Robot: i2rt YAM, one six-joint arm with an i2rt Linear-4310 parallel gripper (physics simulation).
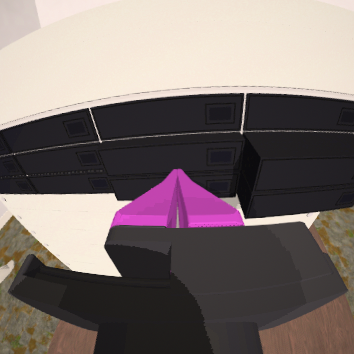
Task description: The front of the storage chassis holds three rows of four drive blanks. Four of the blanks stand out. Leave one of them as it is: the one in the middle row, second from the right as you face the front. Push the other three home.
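Frame: origin at the arm's base, x right, y back, z down, level; centimetres.
Where they show: gripper, fingertip midpoint: (176,175).
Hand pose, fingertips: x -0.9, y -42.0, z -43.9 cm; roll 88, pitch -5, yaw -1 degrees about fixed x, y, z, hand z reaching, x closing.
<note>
Each offset is from my fingertips to the top centre of the thing. "*": to the spot under its first point. Level surfaces: height alone.
The storage chassis (175,55) shows its front of dark drive blanks. In the second column from the right, the middle blank @(dy -6.0, dx -0.4, dz -2.9 cm) (150,157) shows a narrow top strip and stands a little out; the bottom blank @(* dy -0.1, dx -4.4, dz +1.3 cm) (127,189) below it is partly hidden by the fingers, and its depth is hard to tell. In the rightmost column, the middle blank @(dy -3.3, dx +10.6, dz -2.9 cm) (305,172) and bottom blank @(dy -3.3, dx +10.6, dz -0.1 cm) (300,202) stand well out, with their left sides showing. My gripper (176,175) is shut and empty. Its magenta tips are at the seam between the middle and bottom blanks of the second column from the right; contact cannot be told.
The top-row blanks (155,120) (295,112) look flush. The left-hand blanks @(dy -7.3, dx -11.3, dz -2.9 cm) (50,157) also look flush. The white lower chassis front lies below them. Patterned carpet (20,240) and a brown wooden surface @(dz +47.8 cm) (300,320) show at the bottom.
</note>
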